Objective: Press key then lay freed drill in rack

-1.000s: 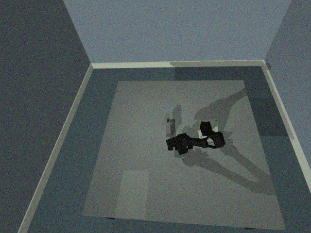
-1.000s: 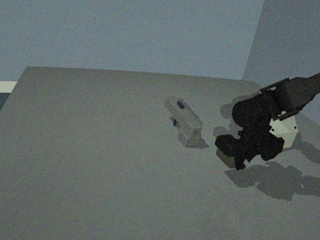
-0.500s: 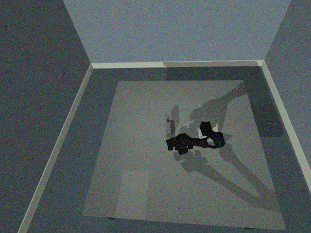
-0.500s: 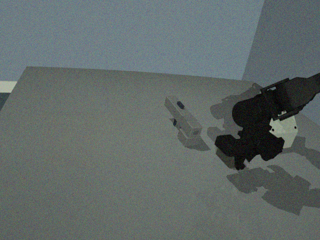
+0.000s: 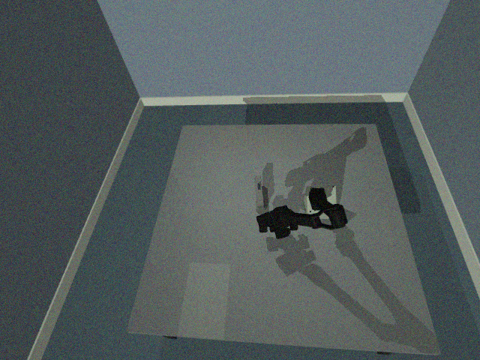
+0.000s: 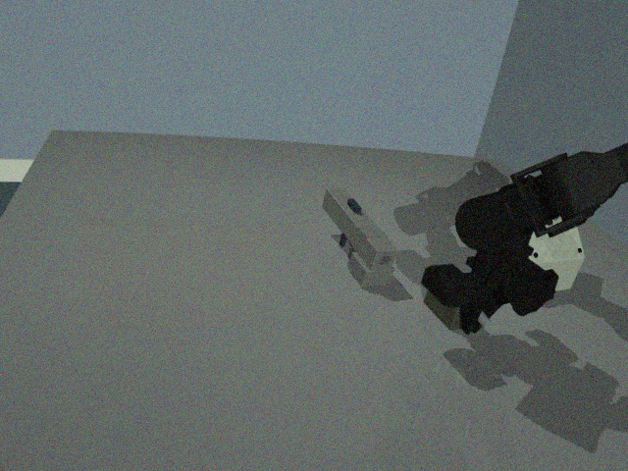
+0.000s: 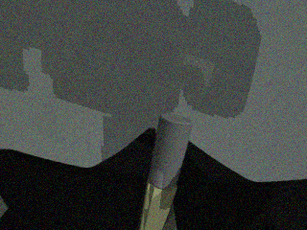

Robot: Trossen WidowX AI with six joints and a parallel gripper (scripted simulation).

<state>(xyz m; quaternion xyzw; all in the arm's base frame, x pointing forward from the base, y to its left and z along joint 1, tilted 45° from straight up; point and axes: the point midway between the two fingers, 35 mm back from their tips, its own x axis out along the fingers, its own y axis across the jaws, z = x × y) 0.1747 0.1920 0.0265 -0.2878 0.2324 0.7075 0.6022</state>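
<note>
Now: gripper tip 4 cm to the left of the drill and 4 cm below it. Round my gripper tip: dark boxy rack: 5 cm to the right, 1 cm above; dark key: 10 cm ahead, 24 cm to the right, 5 cm above; grey holder block: 10 cm ahead, 21 cm to the right, 4 cm above.
</note>
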